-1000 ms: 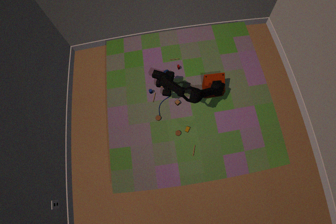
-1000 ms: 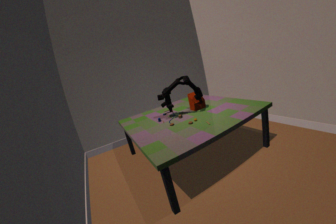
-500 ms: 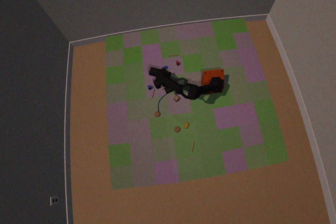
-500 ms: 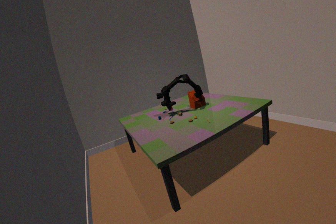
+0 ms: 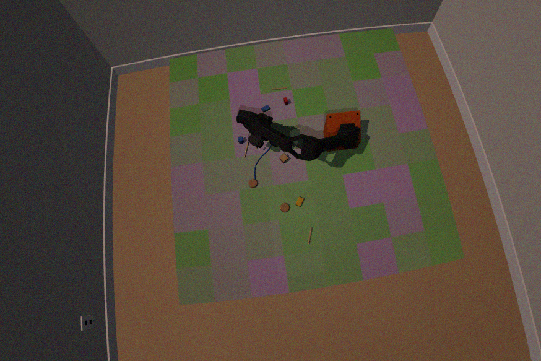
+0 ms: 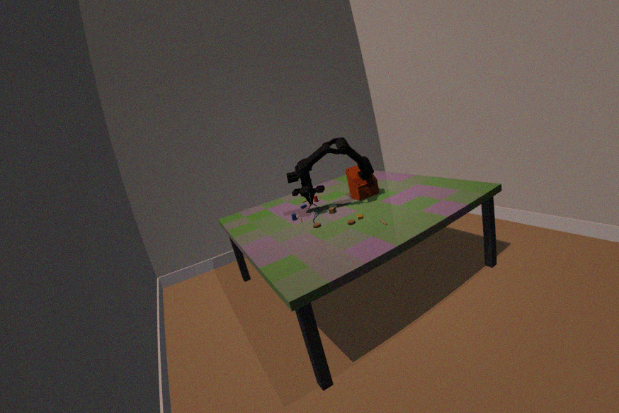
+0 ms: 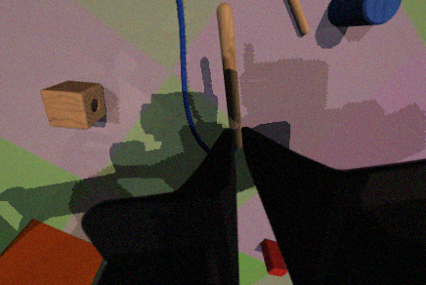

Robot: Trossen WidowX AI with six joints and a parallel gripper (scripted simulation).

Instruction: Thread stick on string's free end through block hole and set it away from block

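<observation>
My gripper tip is now 10 cm to the right of the wooden block, 8 cm past it and 5 cm above it. From my gripper tip the other things lie so: blue block: 18 cm to the right, 5 cm below, 1 cm behind; thin wooden stick: 1 cm to the left, 1 cm ahead; blue cylinder: 12 cm ahead, 4 cm below, 2 cm to the right.
</observation>
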